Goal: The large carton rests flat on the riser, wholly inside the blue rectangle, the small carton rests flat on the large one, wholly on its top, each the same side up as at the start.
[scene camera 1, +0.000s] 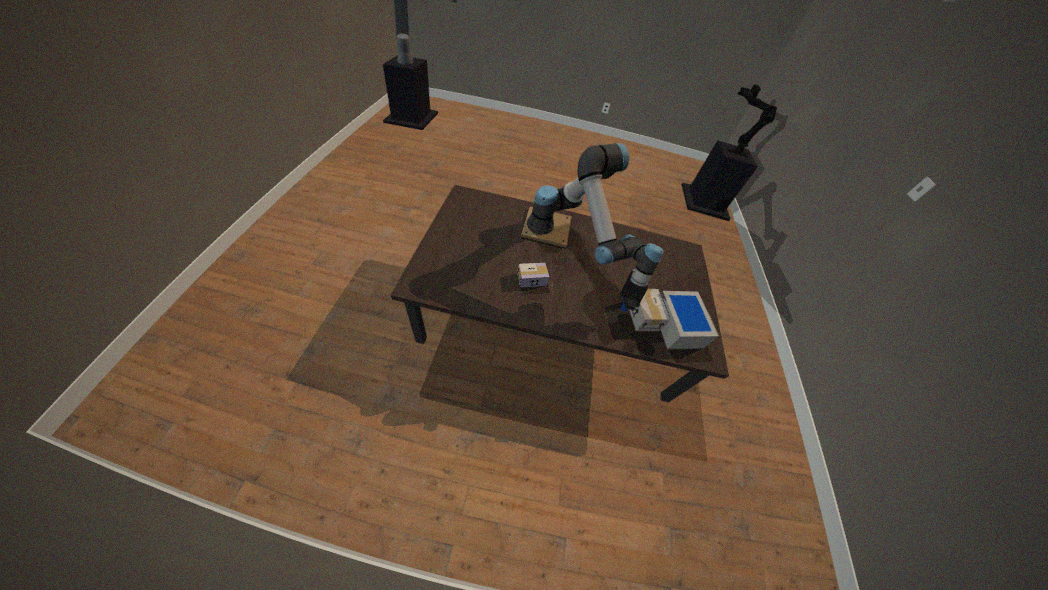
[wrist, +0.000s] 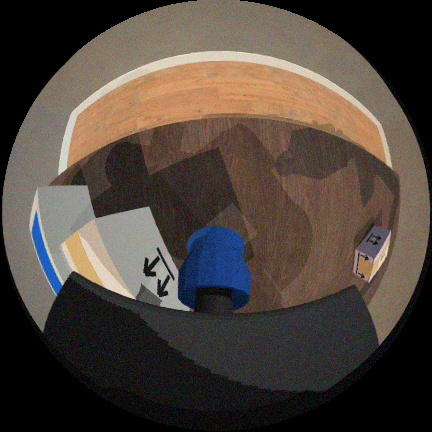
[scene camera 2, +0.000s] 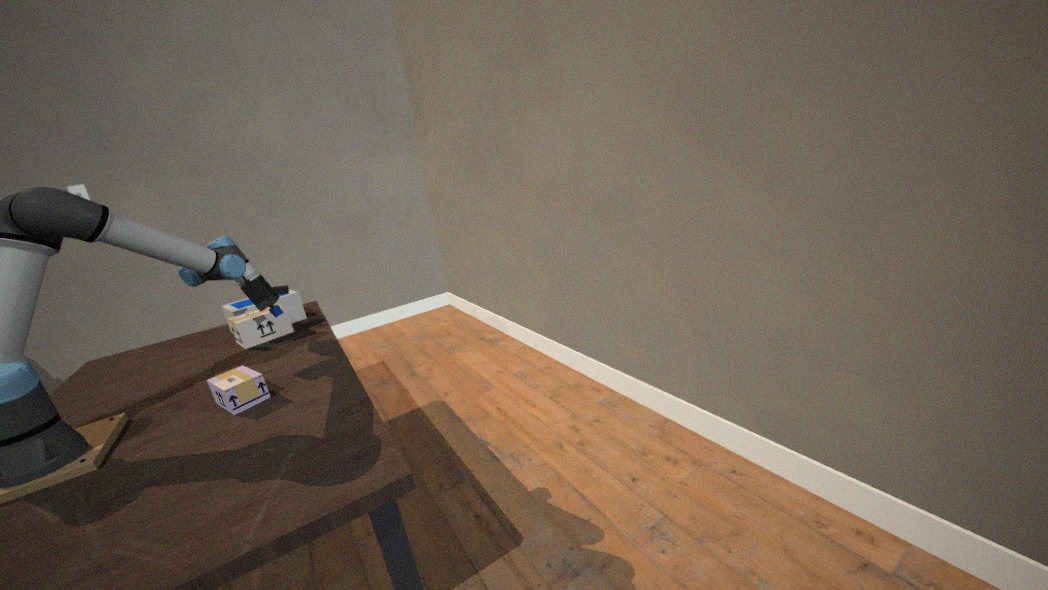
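Note:
The large carton [scene camera 1: 649, 320] [scene camera 2: 253, 333] [wrist: 125, 235], white with a tan tape strip, stands on the table close beside the white riser [scene camera 1: 689, 339] [scene camera 2: 295, 306] [wrist: 65, 205]. A blue rectangle [scene camera 1: 690, 312] [scene camera 2: 240, 304] [wrist: 42, 255] covers most of the riser's top. The small carton [scene camera 1: 533, 279] [scene camera 2: 240, 393] [wrist: 372, 255], lilac with a tan strip, stands apart on the table, its arrows pointing up. My gripper [scene camera 1: 624, 307] [scene camera 2: 275, 310] [wrist: 215, 239], a blue suction cup, is tilted beside the large carton's upper edge, with no carton seen on its lip. Any contact is hidden.
The dark table [scene camera 1: 476, 241] [scene camera 2: 308, 410] [wrist: 280, 200] has its front edge near the large carton and riser. The arm's wooden base plate [scene camera 1: 546, 238] [scene camera 2: 110, 439] is at the table's back. Two dark pedestals [scene camera 1: 407, 91] [scene camera 1: 722, 179] stand on the floor beyond.

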